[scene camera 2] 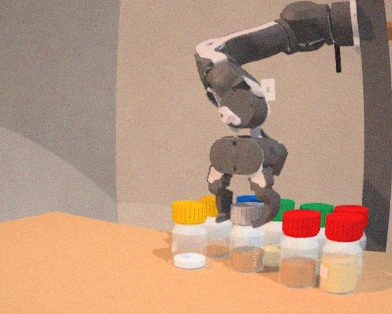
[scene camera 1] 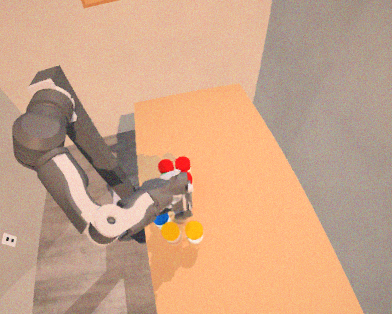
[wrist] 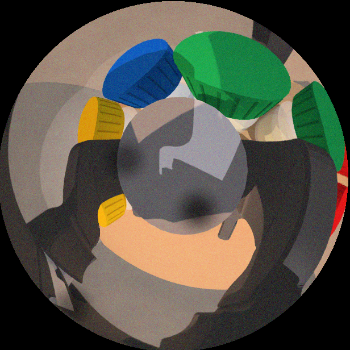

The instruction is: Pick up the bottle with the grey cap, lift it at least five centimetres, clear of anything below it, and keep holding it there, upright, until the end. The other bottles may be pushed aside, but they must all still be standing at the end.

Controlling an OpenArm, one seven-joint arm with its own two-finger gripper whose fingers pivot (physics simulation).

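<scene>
The bottle with the grey cap (scene camera 2: pixel 247 256) (wrist: pixel 175 185) stands upright among the others in scene camera 2, its base on the table (scene camera 2: pixel 110 270) and brown contents inside. In scene camera 1 the arm and gripper hide it. My gripper (scene camera 1: pixel 184 205) (scene camera 2: pixel 242 219) (wrist: pixel 183 184) points down over it, with one finger on each side of the grey cap. In the wrist view both fingers meet the cap's edges, so the gripper is shut on this bottle.
Close around stand yellow-capped bottles (scene camera 2: pixel 189 212) (scene camera 1: pixel 194 230), a blue-capped one (scene camera 1: pixel 161 219) (wrist: pixel 145 75), green-capped ones (scene camera 2: pixel 316 209) (wrist: pixel 235 70) and red-capped ones (scene camera 2: pixel 301 223) (scene camera 1: pixel 183 163). All that show are upright. The nearest green and blue caps sit just beside the grey cap.
</scene>
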